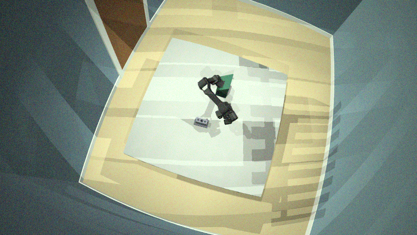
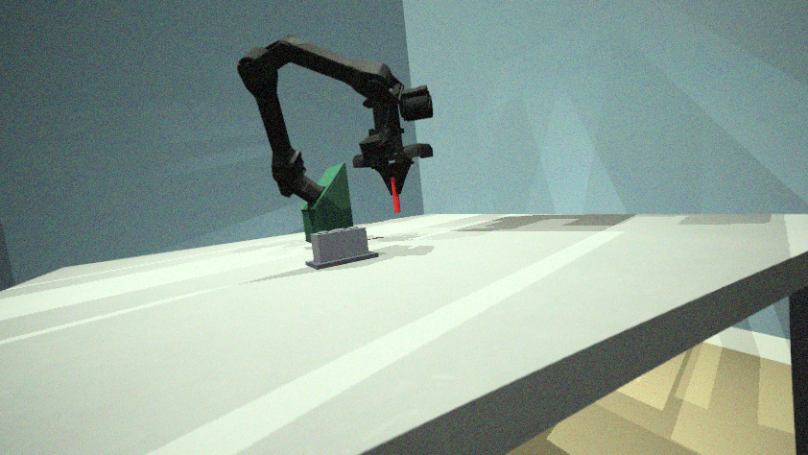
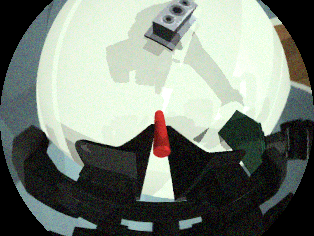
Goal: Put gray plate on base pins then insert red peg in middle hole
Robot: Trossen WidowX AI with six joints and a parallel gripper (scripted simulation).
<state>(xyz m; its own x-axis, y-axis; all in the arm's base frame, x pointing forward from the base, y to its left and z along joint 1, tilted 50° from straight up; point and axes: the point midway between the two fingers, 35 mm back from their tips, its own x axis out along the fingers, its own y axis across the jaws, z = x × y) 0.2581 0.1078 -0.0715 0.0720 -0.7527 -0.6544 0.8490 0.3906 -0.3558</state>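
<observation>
My gripper tip is 170 mm to the left of the gray plate, 90 mm short of it and 70 mm above it. The rest, counted from my gripper tip: red peg: right at my gripper tip; base: 170 mm to the right, 100 mm below, 90 mm ahead.
</observation>
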